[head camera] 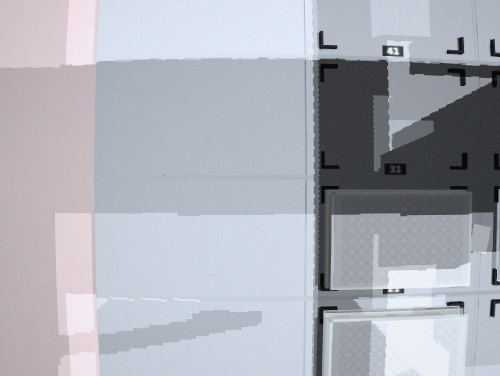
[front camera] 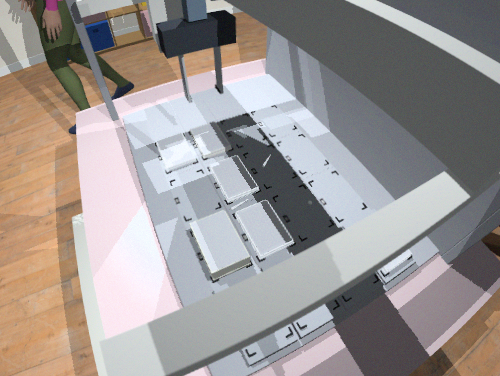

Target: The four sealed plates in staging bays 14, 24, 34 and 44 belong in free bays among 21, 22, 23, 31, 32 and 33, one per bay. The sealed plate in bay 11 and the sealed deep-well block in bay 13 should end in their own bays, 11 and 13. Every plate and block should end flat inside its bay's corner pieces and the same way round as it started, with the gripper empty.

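Frame: origin at the robot's base, x ahead, y left, z up, level; metres.
Where they show: gripper, fingertip midpoint: [front camera: 204,94]; robot's base, origin of the base link: [front camera: 156,144].
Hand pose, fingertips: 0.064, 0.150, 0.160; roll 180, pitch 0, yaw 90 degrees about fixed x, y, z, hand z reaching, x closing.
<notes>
Things, the pixels of their top centre, and the offset from my fingertips, as dx, dy, dz. "*": a spot on its surface instead.
- sealed plate, middle of its top: [head camera: 403,240] [front camera: 209,137] +0.000, +0.000, -0.146
- bay 22, surface spot: [front camera: 234,177] * +0.172, +0.001, -0.146
- bay 23, surface spot: [front camera: 264,227] * +0.332, +0.000, -0.146
- bay 11 plate, middle of its top: [head camera: 399,362] [front camera: 174,149] +0.000, -0.107, -0.146
- staging plate, middle of its top: [front camera: 382,240] +0.492, +0.214, -0.131
- thin tip-like piece, middle of its top: [front camera: 267,159] +0.147, +0.109, -0.152
- small pale piece, middle of its top: [head camera: 480,238] +0.082, -0.003, -0.159
My gripper [front camera: 204,96] hangs open over the deck's far end; no plate shows between its jaws, and it does not show in the head view. A sealed plate [front camera: 211,141] [head camera: 400,240] lies in bay 21, flat as far as I can see. Other clear-rimmed sealed plates lie in bay 22 [front camera: 234,177] and bay 23 [front camera: 264,227]. The bay 11 plate [front camera: 177,152] [head camera: 410,345] sits beside bay 21. The taller, beige-edged deep-well block [front camera: 220,242] sits in bay 13. A staging plate [front camera: 397,265] lies in bay 44, partly hidden by the front beam.
A thin tip-like piece [front camera: 267,160] lies in bay 32; another [front camera: 242,203] lies between bays 22 and 23. A small pale piece [head camera: 481,237] lies beside the bay 21 plate. Bays 31, 32 and 33 hold no plate. The beam [front camera: 280,280] crosses in front; a tall grey wall [front camera: 360,150] stands right.
</notes>
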